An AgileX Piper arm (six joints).
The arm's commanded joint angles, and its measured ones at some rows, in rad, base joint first. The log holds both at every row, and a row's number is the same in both.
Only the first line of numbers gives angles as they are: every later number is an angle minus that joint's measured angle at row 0.
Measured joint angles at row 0:
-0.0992 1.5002 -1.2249 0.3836 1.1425 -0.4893
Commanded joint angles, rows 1 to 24:
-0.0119 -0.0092 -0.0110 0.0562 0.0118 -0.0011
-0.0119 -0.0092 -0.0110 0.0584 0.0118 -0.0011
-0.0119 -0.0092 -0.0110 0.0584 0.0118 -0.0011
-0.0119 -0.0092 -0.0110 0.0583 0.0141 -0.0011
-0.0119 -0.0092 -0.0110 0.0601 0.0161 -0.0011
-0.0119 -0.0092 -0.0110 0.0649 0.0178 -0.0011
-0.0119 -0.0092 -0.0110 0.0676 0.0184 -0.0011
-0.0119 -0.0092 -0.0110 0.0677 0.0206 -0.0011
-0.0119 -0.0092 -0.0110 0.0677 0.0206 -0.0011
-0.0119 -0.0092 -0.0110 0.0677 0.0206 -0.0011
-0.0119 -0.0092 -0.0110 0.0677 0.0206 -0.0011
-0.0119 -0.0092 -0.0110 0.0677 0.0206 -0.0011
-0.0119 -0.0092 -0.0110 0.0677 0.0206 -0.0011
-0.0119 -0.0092 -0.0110 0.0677 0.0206 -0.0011
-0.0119 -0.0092 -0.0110 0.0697 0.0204 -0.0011
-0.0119 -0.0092 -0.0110 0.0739 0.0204 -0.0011
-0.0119 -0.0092 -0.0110 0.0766 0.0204 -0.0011
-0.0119 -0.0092 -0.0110 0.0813 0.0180 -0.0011
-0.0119 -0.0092 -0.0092 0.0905 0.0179 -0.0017
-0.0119 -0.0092 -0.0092 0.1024 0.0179 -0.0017
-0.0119 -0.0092 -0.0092 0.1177 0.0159 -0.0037
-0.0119 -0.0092 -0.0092 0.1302 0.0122 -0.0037
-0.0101 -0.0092 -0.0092 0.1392 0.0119 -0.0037
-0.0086 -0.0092 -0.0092 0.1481 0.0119 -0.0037
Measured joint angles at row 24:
0.0000 0.0000 0.0000 0.1001 0.0210 0.0000
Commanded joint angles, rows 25 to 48:
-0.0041 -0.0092 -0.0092 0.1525 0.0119 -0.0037
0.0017 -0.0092 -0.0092 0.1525 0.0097 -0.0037
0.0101 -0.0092 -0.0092 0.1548 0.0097 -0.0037
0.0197 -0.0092 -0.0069 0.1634 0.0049 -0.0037
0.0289 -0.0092 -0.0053 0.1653 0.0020 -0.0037
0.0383 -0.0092 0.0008 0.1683 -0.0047 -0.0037
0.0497 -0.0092 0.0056 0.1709 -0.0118 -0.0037
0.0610 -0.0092 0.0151 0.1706 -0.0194 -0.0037
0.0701 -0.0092 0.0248 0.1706 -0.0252 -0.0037
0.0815 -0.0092 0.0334 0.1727 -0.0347 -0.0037
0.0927 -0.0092 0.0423 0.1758 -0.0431 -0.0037
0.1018 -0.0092 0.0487 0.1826 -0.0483 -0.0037
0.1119 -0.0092 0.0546 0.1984 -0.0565 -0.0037
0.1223 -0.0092 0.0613 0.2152 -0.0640 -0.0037
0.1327 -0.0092 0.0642 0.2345 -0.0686 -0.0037
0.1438 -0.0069 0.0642 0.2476 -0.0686 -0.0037
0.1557 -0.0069 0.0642 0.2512 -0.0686 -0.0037
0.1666 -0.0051 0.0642 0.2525 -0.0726 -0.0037
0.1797 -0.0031 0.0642 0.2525 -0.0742 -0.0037
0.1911 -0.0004 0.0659 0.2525 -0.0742 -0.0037
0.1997 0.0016 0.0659 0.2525 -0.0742 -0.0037
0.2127 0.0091 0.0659 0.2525 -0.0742 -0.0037
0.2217 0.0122 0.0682 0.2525 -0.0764 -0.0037
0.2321 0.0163 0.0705 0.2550 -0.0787 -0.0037
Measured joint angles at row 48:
0.1978 0.0042 0.0596 0.2422 -0.0657 0.0000
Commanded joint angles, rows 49 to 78:
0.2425 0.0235 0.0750 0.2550 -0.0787 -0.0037
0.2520 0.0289 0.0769 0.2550 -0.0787 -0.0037
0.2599 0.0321 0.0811 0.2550 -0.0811 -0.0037
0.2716 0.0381 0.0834 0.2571 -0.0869 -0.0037
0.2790 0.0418 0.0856 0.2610 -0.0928 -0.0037
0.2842 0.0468 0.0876 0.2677 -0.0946 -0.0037
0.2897 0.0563 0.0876 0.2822 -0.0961 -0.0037
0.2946 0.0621 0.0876 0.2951 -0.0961 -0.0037
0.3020 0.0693 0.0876 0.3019 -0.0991 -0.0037
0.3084 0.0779 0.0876 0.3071 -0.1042 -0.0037
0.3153 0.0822 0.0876 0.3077 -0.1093 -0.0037
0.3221 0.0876 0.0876 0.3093 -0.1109 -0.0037
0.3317 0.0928 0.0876 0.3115 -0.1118 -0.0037
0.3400 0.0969 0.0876 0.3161 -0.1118 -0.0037
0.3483 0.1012 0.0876 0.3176 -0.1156 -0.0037
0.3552 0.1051 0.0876 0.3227 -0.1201 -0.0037
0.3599 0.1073 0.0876 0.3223 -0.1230 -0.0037
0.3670 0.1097 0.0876 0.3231 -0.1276 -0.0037
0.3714 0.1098 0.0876 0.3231 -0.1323 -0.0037
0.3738 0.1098 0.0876 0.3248 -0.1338 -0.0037
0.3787 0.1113 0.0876 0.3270 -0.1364 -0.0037
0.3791 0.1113 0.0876 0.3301 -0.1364 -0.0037
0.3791 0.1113 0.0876 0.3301 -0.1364 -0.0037
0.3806 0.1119 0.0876 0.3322 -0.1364 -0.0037
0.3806 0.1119 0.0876 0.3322 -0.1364 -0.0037
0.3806 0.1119 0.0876 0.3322 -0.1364 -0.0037
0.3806 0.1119 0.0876 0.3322 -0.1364 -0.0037
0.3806 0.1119 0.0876 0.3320 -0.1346 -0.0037
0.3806 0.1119 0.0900 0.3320 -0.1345 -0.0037
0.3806 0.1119 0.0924 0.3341 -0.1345 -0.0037
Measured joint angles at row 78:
0.3781 0.1107 0.0831 0.3178 -0.1329 0.0000
